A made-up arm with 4 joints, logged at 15 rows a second.
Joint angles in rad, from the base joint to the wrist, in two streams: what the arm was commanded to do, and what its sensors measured. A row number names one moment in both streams.
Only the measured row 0 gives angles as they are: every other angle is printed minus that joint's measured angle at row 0.
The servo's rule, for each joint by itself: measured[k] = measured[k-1] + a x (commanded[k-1-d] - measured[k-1]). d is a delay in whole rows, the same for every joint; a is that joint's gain. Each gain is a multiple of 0.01, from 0.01 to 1. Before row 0 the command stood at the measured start. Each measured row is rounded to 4 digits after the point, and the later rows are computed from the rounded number. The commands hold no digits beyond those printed.
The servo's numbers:
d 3
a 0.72 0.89 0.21 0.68
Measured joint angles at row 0: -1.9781 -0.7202 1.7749 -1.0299
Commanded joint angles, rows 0 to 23: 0.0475 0.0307 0.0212 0.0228; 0.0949 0.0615 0.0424 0.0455; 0.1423 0.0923 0.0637 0.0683; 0.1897 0.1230 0.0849 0.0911; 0.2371 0.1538 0.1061 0.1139; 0.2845 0.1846 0.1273 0.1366; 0.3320 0.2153 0.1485 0.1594; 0.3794 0.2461 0.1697 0.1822; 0.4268 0.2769 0.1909 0.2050; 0.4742 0.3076 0.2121 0.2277; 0.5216 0.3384 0.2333 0.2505; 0.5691 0.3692 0.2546 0.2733; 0.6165 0.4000 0.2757 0.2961; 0.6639 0.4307 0.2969 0.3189; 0.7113 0.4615 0.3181 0.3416; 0.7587 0.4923 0.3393 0.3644; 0.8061 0.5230 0.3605 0.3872; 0.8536 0.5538 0.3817 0.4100; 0.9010 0.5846 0.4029 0.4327; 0.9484 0.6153 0.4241 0.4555; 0.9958 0.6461 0.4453 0.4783; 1.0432 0.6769 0.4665 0.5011; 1.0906 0.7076 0.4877 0.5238; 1.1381 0.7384 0.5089 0.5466
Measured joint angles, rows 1 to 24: 0.0000 0.0000 0.0000 0.0000; 0.0000 0.0000 0.0000 0.0000; 0.0000 0.0000 0.0000 0.0000; 0.0342 0.0273 0.0045 0.0155; 0.0779 0.0577 0.0125 0.0359; 0.1243 0.0885 0.0233 0.0579; 0.1714 0.1192 0.0362 0.0805; 0.2187 0.1500 0.0509 0.1032; 0.2661 0.1808 0.0669 0.1259; 0.3135 0.2115 0.0840 0.1487; 0.3609 0.2423 0.1020 0.1715; 0.4083 0.2731 0.1207 0.1943; 0.4557 0.3038 0.1399 0.2170; 0.5031 0.3346 0.1595 0.2398; 0.5506 0.3654 0.1795 0.2626; 0.5980 0.3962 0.1997 0.2854; 0.6454 0.4269 0.2201 0.3082; 0.6928 0.4577 0.2407 0.3309; 0.7402 0.4885 0.2614 0.3537; 0.7876 0.5192 0.2822 0.3765; 0.8351 0.5500 0.3031 0.3993; 0.8825 0.5808 0.3241 0.4220; 0.9299 0.6115 0.3451 0.4448; 0.9773 0.6423 0.3661 0.4676
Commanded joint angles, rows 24 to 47: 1.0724 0.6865 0.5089 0.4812; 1.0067 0.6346 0.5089 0.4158; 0.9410 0.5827 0.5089 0.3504; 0.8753 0.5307 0.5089 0.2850; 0.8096 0.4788 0.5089 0.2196; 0.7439 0.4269 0.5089 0.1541; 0.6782 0.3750 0.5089 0.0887; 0.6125 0.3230 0.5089 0.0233; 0.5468 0.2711 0.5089 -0.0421; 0.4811 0.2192 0.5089 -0.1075; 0.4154 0.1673 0.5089 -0.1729; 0.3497 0.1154 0.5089 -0.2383; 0.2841 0.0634 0.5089 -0.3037; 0.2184 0.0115 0.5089 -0.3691; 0.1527 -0.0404 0.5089 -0.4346; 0.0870 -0.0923 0.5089 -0.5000; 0.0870 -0.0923 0.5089 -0.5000; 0.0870 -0.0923 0.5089 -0.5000; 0.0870 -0.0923 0.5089 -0.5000; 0.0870 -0.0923 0.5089 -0.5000; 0.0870 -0.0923 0.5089 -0.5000; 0.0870 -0.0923 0.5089 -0.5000; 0.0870 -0.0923 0.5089 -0.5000; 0.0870 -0.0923 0.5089 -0.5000
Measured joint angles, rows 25 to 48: 1.0247 0.6731 0.3872 0.4904; 1.0721 0.7038 0.4083 0.5131; 1.1196 0.7346 0.4294 0.5359; 1.0856 0.6918 0.4461 0.4987; 1.0288 0.6409 0.4593 0.4423; 0.9656 0.5891 0.4697 0.3798; 0.9006 0.5371 0.4779 0.3153; 0.8351 0.4852 0.4844 0.2502; 0.7694 0.4333 0.4895 0.1849; 0.7037 0.3814 0.4936 0.1195; 0.6380 0.3294 0.4968 0.0541; 0.5723 0.2775 0.4993 -0.0113; 0.5066 0.2256 0.5013 -0.0767; 0.4409 0.1737 0.5029 -0.1421; 0.3752 0.1218 0.5042 -0.2075; 0.3096 0.0698 0.5052 -0.2729; 0.2439 0.0179 0.5060 -0.3383; 0.1782 -0.0340 0.5066 -0.4038; 0.1125 -0.0859 0.5071 -0.4692; 0.0941 -0.0916 0.5075 -0.4901; 0.0890 -0.0922 0.5078 -0.4968; 0.0876 -0.0923 0.5080 -0.4990; 0.0872 -0.0923 0.5082 -0.4997; 0.0871 -0.0923 0.5083 -0.4999
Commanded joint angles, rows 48 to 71: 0.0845 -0.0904 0.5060 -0.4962; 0.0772 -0.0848 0.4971 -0.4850; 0.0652 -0.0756 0.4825 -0.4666; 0.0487 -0.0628 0.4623 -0.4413; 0.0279 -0.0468 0.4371 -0.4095; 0.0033 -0.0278 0.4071 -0.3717; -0.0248 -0.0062 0.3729 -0.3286; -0.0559 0.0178 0.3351 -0.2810; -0.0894 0.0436 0.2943 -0.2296; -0.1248 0.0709 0.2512 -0.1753; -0.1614 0.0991 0.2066 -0.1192; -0.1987 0.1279 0.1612 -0.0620; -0.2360 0.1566 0.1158 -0.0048; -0.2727 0.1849 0.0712 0.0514; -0.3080 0.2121 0.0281 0.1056; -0.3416 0.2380 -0.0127 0.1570; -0.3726 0.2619 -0.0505 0.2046; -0.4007 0.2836 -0.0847 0.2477; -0.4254 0.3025 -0.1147 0.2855; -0.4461 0.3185 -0.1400 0.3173; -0.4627 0.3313 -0.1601 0.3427; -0.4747 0.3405 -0.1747 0.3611; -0.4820 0.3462 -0.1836 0.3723; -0.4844 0.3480 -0.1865 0.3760
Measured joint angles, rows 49 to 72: 0.0870 -0.0923 0.5084 -0.5000; 0.0870 -0.0923 0.5085 -0.5000; 0.0870 -0.0923 0.5086 -0.5000; 0.0852 -0.0906 0.5081 -0.4974; 0.0794 -0.0854 0.5058 -0.4890; 0.0692 -0.0767 0.5009 -0.4738; 0.0544 -0.0643 0.4928 -0.4517; 0.0353 -0.0487 0.4811 -0.4230; 0.0123 -0.0301 0.4656 -0.3881; -0.0144 -0.0088 0.4461 -0.3476; -0.0443 0.0149 0.4228 -0.3023; -0.0768 0.0404 0.3958 -0.2529; -0.1114 0.0675 0.3654 -0.2001; -0.1474 0.0956 0.3321 -0.1451; -0.1843 0.1243 0.2962 -0.0886; -0.2215 0.1530 0.2583 -0.0316; -0.2584 0.1814 0.2190 0.0248; -0.2941 0.2087 0.1789 0.0797; -0.3283 0.2348 0.1387 0.1323; -0.3602 0.2589 0.0990 0.1815; -0.3894 0.2809 0.0604 0.2265; -0.4153 0.3001 0.0236 0.2666; -0.4375 0.3165 -0.0108 0.3011; -0.4556 0.3297 -0.0422 0.3294
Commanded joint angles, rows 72 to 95: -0.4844 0.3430 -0.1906 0.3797; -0.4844 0.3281 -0.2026 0.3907; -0.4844 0.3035 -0.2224 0.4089; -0.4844 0.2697 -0.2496 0.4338; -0.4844 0.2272 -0.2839 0.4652; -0.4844 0.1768 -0.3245 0.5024; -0.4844 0.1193 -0.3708 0.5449; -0.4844 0.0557 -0.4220 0.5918; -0.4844 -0.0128 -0.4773 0.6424; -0.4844 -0.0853 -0.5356 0.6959; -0.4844 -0.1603 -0.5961 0.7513; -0.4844 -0.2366 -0.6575 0.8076; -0.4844 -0.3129 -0.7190 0.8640; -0.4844 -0.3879 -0.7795 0.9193; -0.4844 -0.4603 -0.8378 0.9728; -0.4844 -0.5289 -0.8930 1.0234; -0.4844 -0.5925 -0.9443 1.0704; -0.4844 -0.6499 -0.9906 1.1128; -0.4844 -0.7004 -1.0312 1.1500; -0.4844 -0.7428 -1.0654 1.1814; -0.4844 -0.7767 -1.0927 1.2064; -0.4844 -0.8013 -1.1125 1.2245; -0.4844 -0.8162 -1.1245 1.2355; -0.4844 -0.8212 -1.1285 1.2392
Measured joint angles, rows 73 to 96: -0.4694 0.3393 -0.0700 0.3510; -0.4785 0.3454 -0.0939 0.3655; -0.4827 0.3477 -0.1133 0.3726; -0.4839 0.3435 -0.1295 0.3774; -0.4843 0.3298 -0.1449 0.3864; -0.4844 0.3064 -0.1612 0.4017; -0.4844 0.2737 -0.1798 0.4235; -0.4844 0.2323 -0.2017 0.4519; -0.4844 0.1829 -0.2275 0.4862; -0.4844 0.1263 -0.2576 0.5261; -0.4844 0.0635 -0.2921 0.5708; -0.4844 -0.0044 -0.3310 0.6195; -0.4844 -0.0764 -0.3740 0.6715; -0.4844 -0.1511 -0.4206 0.7258; -0.4844 -0.2272 -0.4703 0.7814; -0.4844 -0.3035 -0.5225 0.8376; -0.4844 -0.3786 -0.5765 0.8932; -0.4844 -0.4513 -0.6314 0.9473; -0.4844 -0.5204 -0.6863 0.9990; -0.4844 -0.5846 -0.7405 1.0476; -0.4844 -0.6427 -0.7930 1.0919; -0.4844 -0.6941 -0.8430 1.1314; -0.4844 -0.7374 -0.8897 1.1654; -0.4844 -0.7724 -0.9323 1.1933
